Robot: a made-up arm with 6 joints. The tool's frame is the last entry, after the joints. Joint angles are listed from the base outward.
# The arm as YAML. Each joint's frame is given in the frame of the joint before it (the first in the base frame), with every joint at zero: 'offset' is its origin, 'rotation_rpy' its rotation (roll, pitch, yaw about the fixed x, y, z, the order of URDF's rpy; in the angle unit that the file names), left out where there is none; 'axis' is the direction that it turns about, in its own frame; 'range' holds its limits. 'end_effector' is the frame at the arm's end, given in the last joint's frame.
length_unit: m
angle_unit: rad
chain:
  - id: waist
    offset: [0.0, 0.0, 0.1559]
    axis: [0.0, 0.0, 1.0]
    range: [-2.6, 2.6]
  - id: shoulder
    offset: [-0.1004, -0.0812, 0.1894]
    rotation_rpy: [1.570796, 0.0, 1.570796]
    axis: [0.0, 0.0, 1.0]
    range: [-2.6, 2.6]
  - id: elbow
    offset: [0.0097, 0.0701, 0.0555]
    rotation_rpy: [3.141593, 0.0, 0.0]
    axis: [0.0, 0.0, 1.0]
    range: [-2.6, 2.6]
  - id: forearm
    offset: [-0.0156, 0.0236, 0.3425]
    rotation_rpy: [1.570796, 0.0, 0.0]
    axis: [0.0, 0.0, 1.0]
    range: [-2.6, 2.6]
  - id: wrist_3
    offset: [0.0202, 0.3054, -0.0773]
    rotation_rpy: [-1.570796, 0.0, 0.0]
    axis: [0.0, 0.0, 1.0]
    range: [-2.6, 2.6]
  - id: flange
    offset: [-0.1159, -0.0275, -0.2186]
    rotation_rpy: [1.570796, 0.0, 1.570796]
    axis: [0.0, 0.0, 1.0]
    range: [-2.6, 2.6]
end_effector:
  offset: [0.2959, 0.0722, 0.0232]
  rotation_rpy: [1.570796, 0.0, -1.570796]
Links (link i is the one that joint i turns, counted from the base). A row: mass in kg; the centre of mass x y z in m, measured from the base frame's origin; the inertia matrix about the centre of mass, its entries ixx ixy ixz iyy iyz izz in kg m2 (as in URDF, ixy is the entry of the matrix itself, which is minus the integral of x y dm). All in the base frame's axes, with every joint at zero. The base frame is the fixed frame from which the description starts. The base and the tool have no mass.
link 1: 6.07; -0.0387 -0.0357 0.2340; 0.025 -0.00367 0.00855 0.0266 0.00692 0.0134
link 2: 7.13; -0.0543 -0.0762 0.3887; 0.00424 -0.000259 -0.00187 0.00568 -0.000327 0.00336
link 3: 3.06; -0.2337 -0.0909 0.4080; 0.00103 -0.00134 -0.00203 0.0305 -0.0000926 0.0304
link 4: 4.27; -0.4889 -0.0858 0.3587; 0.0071 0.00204 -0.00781 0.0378 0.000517 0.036
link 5: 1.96; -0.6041 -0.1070 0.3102; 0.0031 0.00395 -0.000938 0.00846 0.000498 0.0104
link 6: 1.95; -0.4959 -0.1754 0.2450; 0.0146 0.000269 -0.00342 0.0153 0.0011 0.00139
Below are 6 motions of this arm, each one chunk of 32 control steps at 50 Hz.
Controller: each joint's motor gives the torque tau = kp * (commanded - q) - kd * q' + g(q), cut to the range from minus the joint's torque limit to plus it. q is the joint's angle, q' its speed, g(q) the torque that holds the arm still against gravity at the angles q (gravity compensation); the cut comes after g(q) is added. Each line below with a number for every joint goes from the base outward.
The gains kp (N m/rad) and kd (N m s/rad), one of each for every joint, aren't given. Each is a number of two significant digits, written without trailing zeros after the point. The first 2 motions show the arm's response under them.
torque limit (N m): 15 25 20 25 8.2 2.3
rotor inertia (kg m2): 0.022 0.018 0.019 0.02 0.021 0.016
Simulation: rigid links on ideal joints. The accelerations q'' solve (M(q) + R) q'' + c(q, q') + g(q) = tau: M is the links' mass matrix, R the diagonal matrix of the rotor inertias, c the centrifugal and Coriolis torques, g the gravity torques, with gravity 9.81 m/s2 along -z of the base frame. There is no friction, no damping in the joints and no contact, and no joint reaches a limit. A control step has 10 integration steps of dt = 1/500 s. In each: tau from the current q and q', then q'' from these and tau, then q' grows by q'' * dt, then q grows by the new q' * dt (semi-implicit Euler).
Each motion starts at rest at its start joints. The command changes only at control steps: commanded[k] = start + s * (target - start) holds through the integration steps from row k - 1 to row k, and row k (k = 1, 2, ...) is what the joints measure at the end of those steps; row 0 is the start. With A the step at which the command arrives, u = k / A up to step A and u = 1 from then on. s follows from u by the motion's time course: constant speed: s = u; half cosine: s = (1 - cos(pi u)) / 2; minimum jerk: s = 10 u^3 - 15 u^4 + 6 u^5; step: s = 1 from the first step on.
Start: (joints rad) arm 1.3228 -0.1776 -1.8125 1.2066 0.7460 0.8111
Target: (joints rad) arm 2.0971 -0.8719 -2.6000 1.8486 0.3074 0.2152
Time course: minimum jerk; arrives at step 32
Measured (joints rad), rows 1 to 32:
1: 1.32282 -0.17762 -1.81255 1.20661 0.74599 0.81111
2: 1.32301 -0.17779 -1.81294 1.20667 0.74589 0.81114
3: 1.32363 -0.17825 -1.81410 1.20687 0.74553 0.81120
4: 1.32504 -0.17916 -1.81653 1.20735 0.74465 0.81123
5: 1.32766 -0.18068 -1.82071 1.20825 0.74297 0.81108
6: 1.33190 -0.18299 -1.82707 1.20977 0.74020 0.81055
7: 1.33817 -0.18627 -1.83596 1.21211 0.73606 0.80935
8: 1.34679 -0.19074 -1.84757 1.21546 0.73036 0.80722
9: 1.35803 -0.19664 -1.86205 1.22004 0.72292 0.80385
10: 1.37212 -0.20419 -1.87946 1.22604 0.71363 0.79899
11: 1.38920 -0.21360 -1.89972 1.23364 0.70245 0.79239
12: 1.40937 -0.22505 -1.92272 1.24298 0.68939 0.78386
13: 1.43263 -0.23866 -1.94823 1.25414 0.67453 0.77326
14: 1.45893 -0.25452 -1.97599 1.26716 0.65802 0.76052
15: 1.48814 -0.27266 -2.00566 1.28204 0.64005 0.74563
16: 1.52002 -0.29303 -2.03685 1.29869 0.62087 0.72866
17: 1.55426 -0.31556 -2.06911 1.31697 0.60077 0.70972
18: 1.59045 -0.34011 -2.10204 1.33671 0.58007 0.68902
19: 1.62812 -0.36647 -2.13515 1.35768 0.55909 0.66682
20: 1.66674 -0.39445 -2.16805 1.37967 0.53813 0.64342
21: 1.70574 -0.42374 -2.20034 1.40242 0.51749 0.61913
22: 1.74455 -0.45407 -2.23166 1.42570 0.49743 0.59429
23: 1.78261 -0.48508 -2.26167 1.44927 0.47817 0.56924
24: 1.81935 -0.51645 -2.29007 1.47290 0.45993 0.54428
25: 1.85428 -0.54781 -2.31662 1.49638 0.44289 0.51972
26: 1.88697 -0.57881 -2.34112 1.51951 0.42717 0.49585
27: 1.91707 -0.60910 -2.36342 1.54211 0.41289 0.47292
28: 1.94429 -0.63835 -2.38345 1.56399 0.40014 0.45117
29: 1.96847 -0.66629 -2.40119 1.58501 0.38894 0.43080
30: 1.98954 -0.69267 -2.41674 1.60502 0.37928 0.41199
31: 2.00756 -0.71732 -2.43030 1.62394 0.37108 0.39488
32: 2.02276 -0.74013 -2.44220 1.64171 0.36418 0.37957
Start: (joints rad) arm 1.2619 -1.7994 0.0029 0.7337 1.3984 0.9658
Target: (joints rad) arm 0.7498 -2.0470 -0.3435 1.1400 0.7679 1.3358
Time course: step
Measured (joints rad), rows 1 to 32:
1: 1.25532 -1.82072 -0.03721 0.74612 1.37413 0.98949
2: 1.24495 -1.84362 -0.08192 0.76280 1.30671 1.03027
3: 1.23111 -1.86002 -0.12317 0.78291 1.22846 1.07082
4: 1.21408 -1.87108 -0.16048 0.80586 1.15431 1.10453
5: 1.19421 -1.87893 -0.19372 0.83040 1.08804 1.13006
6: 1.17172 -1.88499 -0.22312 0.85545 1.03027 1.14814
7: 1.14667 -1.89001 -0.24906 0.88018 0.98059 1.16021
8: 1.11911 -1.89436 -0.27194 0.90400 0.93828 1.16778
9: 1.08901 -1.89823 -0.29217 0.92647 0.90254 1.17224
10: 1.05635 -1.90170 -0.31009 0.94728 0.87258 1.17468
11: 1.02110 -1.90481 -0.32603 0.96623 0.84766 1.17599
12: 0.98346 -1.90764 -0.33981 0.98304 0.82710 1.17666
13: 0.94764 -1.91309 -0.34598 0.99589 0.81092 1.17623
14: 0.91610 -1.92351 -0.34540 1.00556 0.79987 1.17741
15: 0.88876 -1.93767 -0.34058 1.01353 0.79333 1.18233
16: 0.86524 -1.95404 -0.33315 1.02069 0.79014 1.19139
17: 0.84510 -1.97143 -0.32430 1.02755 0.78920 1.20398
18: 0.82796 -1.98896 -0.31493 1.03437 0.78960 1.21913
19: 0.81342 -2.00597 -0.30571 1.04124 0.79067 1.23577
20: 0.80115 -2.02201 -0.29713 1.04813 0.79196 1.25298
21: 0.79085 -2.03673 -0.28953 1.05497 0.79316 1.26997
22: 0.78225 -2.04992 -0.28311 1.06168 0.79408 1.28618
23: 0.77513 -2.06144 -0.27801 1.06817 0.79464 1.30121
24: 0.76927 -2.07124 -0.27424 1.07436 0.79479 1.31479
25: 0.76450 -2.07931 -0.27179 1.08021 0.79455 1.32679
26: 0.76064 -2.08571 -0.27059 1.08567 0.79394 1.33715
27: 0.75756 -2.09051 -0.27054 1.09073 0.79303 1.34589
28: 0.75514 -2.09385 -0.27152 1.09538 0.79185 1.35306
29: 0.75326 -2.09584 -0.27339 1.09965 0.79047 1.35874
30: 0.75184 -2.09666 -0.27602 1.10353 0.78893 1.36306
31: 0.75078 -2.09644 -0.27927 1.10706 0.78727 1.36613
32: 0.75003 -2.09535 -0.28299 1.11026 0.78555 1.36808
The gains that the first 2 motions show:
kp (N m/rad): 750 29 41 27 20 4.5
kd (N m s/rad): 91 5.4 6.6 6.4 2.4 1.1
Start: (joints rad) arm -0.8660 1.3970 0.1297 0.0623 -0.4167 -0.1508
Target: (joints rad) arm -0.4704 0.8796 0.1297 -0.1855 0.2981 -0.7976
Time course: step
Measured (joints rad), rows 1 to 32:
1: -0.86535 1.37832 0.11324 0.05682 -0.38499 -0.16148
2: -0.86403 1.34836 0.09795 0.03898 -0.32078 -0.18963
3: -0.86170 1.31280 0.08950 0.01619 -0.24750 -0.22833
4: -0.85786 1.27478 0.08630 -0.00667 -0.17419 -0.27170
5: -0.85208 1.23650 0.08672 -0.02770 -0.10509 -0.31573
6: -0.84399 1.19934 0.08934 -0.04655 -0.04223 -0.35796
7: -0.83329 1.16423 0.09301 -0.06351 0.01355 -0.39712
8: -0.81977 1.13172 0.09687 -0.07903 0.06205 -0.43264
9: -0.80333 1.10213 0.10036 -0.09351 0.10349 -0.46440
10: -0.78396 1.07559 0.10317 -0.10719 0.13835 -0.49254
11: -0.76169 1.05204 0.10523 -0.12017 0.16726 -0.51726
12: -0.73661 1.03133 0.10656 -0.13247 0.19091 -0.53885
13: -0.70883 1.01325 0.10726 -0.14404 0.21001 -0.55758
14: -0.67845 0.99753 0.10747 -0.15483 0.22525 -0.57374
15: -0.64682 0.98462 0.10864 -0.16340 0.23886 -0.58754
16: -0.61734 0.97392 0.11282 -0.16681 0.25367 -0.59964
17: -0.59081 0.96345 0.11892 -0.16616 0.26824 -0.61134
18: -0.56682 0.95296 0.12567 -0.16338 0.28133 -0.62344
19: -0.54515 0.94282 0.13239 -0.15955 0.29267 -0.63616
20: -0.52566 0.93334 0.13869 -0.15528 0.30222 -0.64942
21: -0.50828 0.92468 0.14438 -0.15088 0.31006 -0.66304
22: -0.49297 0.91691 0.14938 -0.14654 0.31634 -0.67676
23: -0.47971 0.91003 0.15370 -0.14237 0.32120 -0.69036
24: -0.46852 0.90400 0.15738 -0.13840 0.32486 -0.70362
25: -0.45941 0.89876 0.16047 -0.13465 0.32748 -0.71638
26: -0.45238 0.89423 0.16305 -0.13114 0.32925 -0.72852
27: -0.44747 0.89034 0.16520 -0.12786 0.33035 -0.73992
28: -0.44467 0.88701 0.16696 -0.12481 0.33092 -0.75055
29: -0.44402 0.88416 0.16842 -0.12198 0.33108 -0.76035
30: -0.44539 0.88165 0.16943 -0.11953 0.33085 -0.76934
31: -0.44775 0.87928 0.16900 -0.11874 0.32961 -0.77752
32: -0.45038 0.87747 0.16724 -0.11994 0.32744 -0.78462

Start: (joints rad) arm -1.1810 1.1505 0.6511 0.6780 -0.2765 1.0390
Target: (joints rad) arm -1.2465 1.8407 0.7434 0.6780 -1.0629 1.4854
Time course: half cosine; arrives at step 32
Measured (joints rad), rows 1 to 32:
1: -1.18101 1.15055 0.65118 0.67802 -0.27664 1.03905
2: -1.18107 1.15079 0.65151 0.67809 -0.27728 1.03933
3: -1.18120 1.15138 0.65222 0.67823 -0.27884 1.04008
4: -1.18142 1.15250 0.65339 0.67848 -0.28172 1.04153
5: -1.18175 1.15436 0.65507 0.67885 -0.28626 1.04390
6: -1.18221 1.15715 0.65728 0.67934 -0.29273 1.04736
7: -1.18282 1.16106 0.66002 0.67996 -0.30134 1.05204
8: -1.18359 1.16624 0.66325 0.68069 -0.31226 1.05802
9: -1.18454 1.17286 0.66694 0.68152 -0.32560 1.06534
10: -1.18567 1.18104 0.67104 0.68244 -0.34139 1.07400
11: -1.18698 1.19088 0.67547 0.68342 -0.35966 1.08396
12: -1.18848 1.20246 0.68018 0.68444 -0.38035 1.09516
13: -1.19016 1.21583 0.68510 0.68548 -0.40339 1.10752
14: -1.19202 1.23100 0.69014 0.68652 -0.42864 1.12093
15: -1.19405 1.24795 0.69525 0.68754 -0.45596 1.13526
16: -1.19624 1.26666 0.70034 0.68853 -0.48513 1.15037
17: -1.19857 1.28705 0.70535 0.68946 -0.51593 1.16612
18: -1.20104 1.30903 0.71021 0.69032 -0.54812 1.18235
19: -1.20362 1.33247 0.71485 0.69111 -0.58142 1.19891
20: -1.20629 1.35722 0.71922 0.69182 -0.61553 1.21563
21: -1.20905 1.38313 0.72325 0.69243 -0.65016 1.23236
22: -1.21186 1.41000 0.72690 0.69295 -0.68497 1.24894
23: -1.21470 1.43763 0.73011 0.69336 -0.71967 1.26523
24: -1.21757 1.46581 0.73284 0.69366 -0.75391 1.28109
25: -1.22042 1.49431 0.73504 0.69384 -0.78739 1.29636
26: -1.22325 1.52289 0.73670 0.69388 -0.81979 1.31094
27: -1.22602 1.55131 0.73778 0.69378 -0.85080 1.32469
28: -1.22872 1.57932 0.73826 0.69352 -0.88012 1.33750
29: -1.23132 1.60668 0.73813 0.69310 -0.90749 1.34926
30: -1.23379 1.63313 0.73739 0.69250 -0.93265 1.35989
31: -1.23612 1.65843 0.73605 0.69172 -0.95534 1.36928
32: -1.23827 1.68235 0.73413 0.69076 -0.97536 1.37738

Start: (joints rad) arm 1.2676 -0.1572 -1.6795 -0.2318 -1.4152 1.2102
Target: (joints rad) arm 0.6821 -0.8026 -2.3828 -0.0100 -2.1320 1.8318
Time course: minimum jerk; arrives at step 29
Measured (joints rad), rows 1 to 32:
1: 1.26759 -0.15719 -1.67952 -0.23178 -1.41520 1.21022
2: 1.26748 -0.15711 -1.67968 -0.23166 -1.41524 1.21036
3: 1.26708 -0.15693 -1.68025 -0.23127 -1.41547 1.21089
4: 1.26611 -0.15666 -1.68160 -0.23047 -1.41624 1.21216
5: 1.26421 -0.15641 -1.68417 -0.22913 -1.41800 1.21458
6: 1.26099 -0.15641 -1.68843 -0.22716 -1.42132 1.21850
7: 1.25617 -0.15718 -1.69480 -0.22462 -1.42689 1.22415
8: 1.24959 -0.15936 -1.70371 -0.22162 -1.43541 1.23156
9: 1.24118 -0.16352 -1.71546 -0.21821 -1.44742 1.24070
10: 1.23093 -0.17010 -1.73022 -0.21445 -1.46323 1.25145
11: 1.21889 -0.17931 -1.74803 -0.21029 -1.48296 1.26368
12: 1.20504 -0.19121 -1.76887 -0.20567 -1.50653 1.27733
13: 1.18937 -0.20573 -1.79264 -0.20055 -1.53374 1.29237
14: 1.17185 -0.22273 -1.81917 -0.19490 -1.56429 1.30874
15: 1.15244 -0.24200 -1.84819 -0.18873 -1.59780 1.32637
16: 1.13110 -0.26330 -1.87937 -0.18204 -1.63380 1.34514
17: 1.10779 -0.28630 -1.91232 -0.17489 -1.67174 1.36489
18: 1.08245 -0.31066 -1.94656 -0.16732 -1.71102 1.38540
19: 1.05503 -0.33602 -1.98161 -0.15941 -1.75100 1.40644
20: 1.02550 -0.36197 -2.01693 -0.15122 -1.79103 1.42774
21: 0.99381 -0.38814 -2.05199 -0.14285 -1.83044 1.44902
22: 0.95993 -0.41415 -2.08627 -0.13439 -1.86860 1.46999
23: 0.92446 -0.44105 -2.11968 -0.12651 -1.90557 1.49066
24: 0.88960 -0.47095 -2.15162 -0.12029 -1.94156 1.51146
25: 0.85670 -0.50257 -2.18090 -0.11505 -1.97471 1.53248
26: 0.82601 -0.53375 -2.20689 -0.10975 -2.00346 1.55366
27: 0.79738 -0.56344 -2.22956 -0.10400 -2.02753 1.57492
28: 0.77077 -0.59132 -2.24906 -0.09789 -2.04723 1.59619
29: 0.74613 -0.61730 -2.26564 -0.09157 -2.06300 1.61735
30: 0.72345 -0.64144 -2.27966 -0.08516 -2.07540 1.63826
31: 0.70272 -0.66383 -2.29150 -0.07876 -2.08500 1.65884
32: 0.68390 -0.68453 -2.30149 -0.07244 -2.09236 1.67895

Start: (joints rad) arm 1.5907 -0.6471 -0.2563 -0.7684 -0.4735 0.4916
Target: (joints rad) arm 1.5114 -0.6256 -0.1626 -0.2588 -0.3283 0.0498
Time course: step
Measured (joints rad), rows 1 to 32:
1: 1.58358 -0.64227 -0.24636 -0.74985 -0.47222 0.47640
2: 1.57223 -0.63956 -0.23808 -0.71709 -0.46108 0.44679
3: 1.56178 -0.63733 -0.23233 -0.68327 -0.44397 0.41533
4: 1.55286 -0.63488 -0.22727 -0.65088 -0.42575 0.38603
5: 1.54543 -0.63250 -0.22240 -0.62037 -0.40868 0.35969
6: 1.53930 -0.63048 -0.21758 -0.59177 -0.39363 0.33607
7: 1.53429 -0.62894 -0.21275 -0.56503 -0.38078 0.31469
8: 1.53023 -0.62792 -0.20794 -0.54006 -0.37001 0.29508
9: 1.52695 -0.62736 -0.20317 -0.51675 -0.36108 0.27685
10: 1.52431 -0.62720 -0.19852 -0.49501 -0.35373 0.25975
11: 1.52221 -0.62735 -0.19402 -0.47475 -0.34769 0.24361
12: 1.52054 -0.62772 -0.18972 -0.45589 -0.34274 0.22835
13: 1.51922 -0.62824 -0.18568 -0.43837 -0.33869 0.21391
14: 1.51817 -0.62883 -0.18191 -0.42210 -0.33537 0.20027
15: 1.51734 -0.62946 -0.17844 -0.40705 -0.33265 0.18743
16: 1.51668 -0.63008 -0.17529 -0.39314 -0.33045 0.17539
17: 1.51615 -0.63065 -0.17245 -0.38033 -0.32866 0.16414
18: 1.51572 -0.63116 -0.16993 -0.36856 -0.32723 0.15366
19: 1.51536 -0.63160 -0.16772 -0.35778 -0.32610 0.14396
20: 1.51506 -0.63195 -0.16580 -0.34793 -0.32522 0.13500
21: 1.51479 -0.63221 -0.16417 -0.33895 -0.32457 0.12675
22: 1.51456 -0.63239 -0.16279 -0.33080 -0.32411 0.11920
23: 1.51434 -0.63248 -0.16166 -0.32341 -0.32381 0.11229
24: 1.51415 -0.63250 -0.16074 -0.31673 -0.32364 0.10600
25: 1.51396 -0.63244 -0.16002 -0.31071 -0.32359 0.10029
26: 1.51378 -0.63233 -0.15948 -0.30529 -0.32363 0.09511
27: 1.51361 -0.63215 -0.15909 -0.30043 -0.32375 0.09043
28: 1.51345 -0.63194 -0.15883 -0.29607 -0.32393 0.08620
29: 1.51329 -0.63168 -0.15868 -0.29218 -0.32415 0.08240
30: 1.51314 -0.63140 -0.15862 -0.28869 -0.32441 0.07898
31: 1.51299 -0.63110 -0.15864 -0.28559 -0.32469 0.07591
32: 1.51285 -0.63078 -0.15872 -0.28282 -0.32499 0.07316

